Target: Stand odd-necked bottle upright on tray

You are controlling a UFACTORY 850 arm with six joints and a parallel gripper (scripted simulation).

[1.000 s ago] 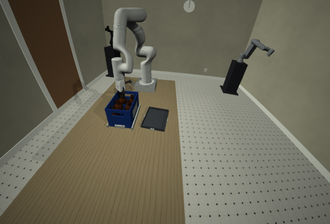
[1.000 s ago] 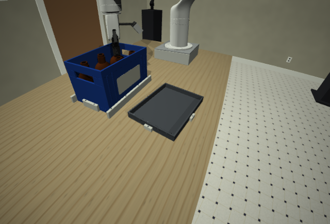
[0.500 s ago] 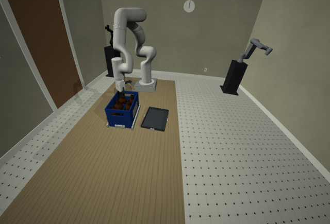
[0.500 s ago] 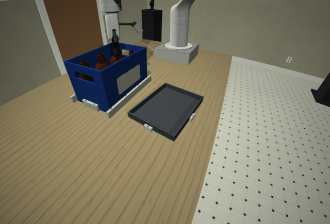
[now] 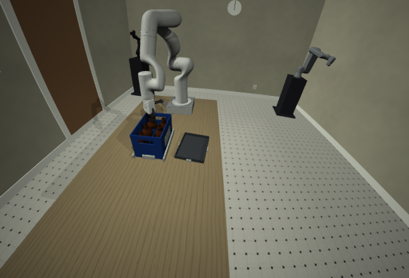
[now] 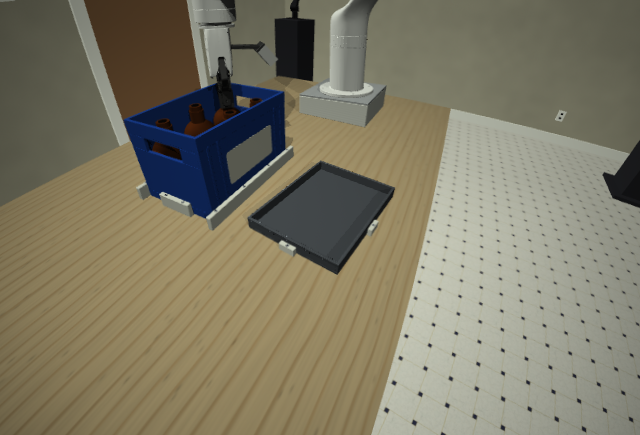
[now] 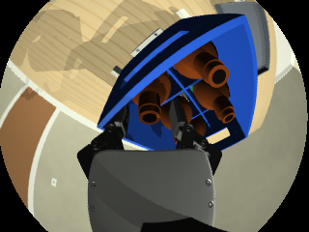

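Right now my hand is 8 cm short of the blue crate, 6 cm to the right of it and 7 cm above it. The rest, counted from my hand: dark grey tray 5 cm ahead, 32 cm to the left, 15 cm below; bottle 7 cm ahead, 10 cm to the left, 7 cm below.
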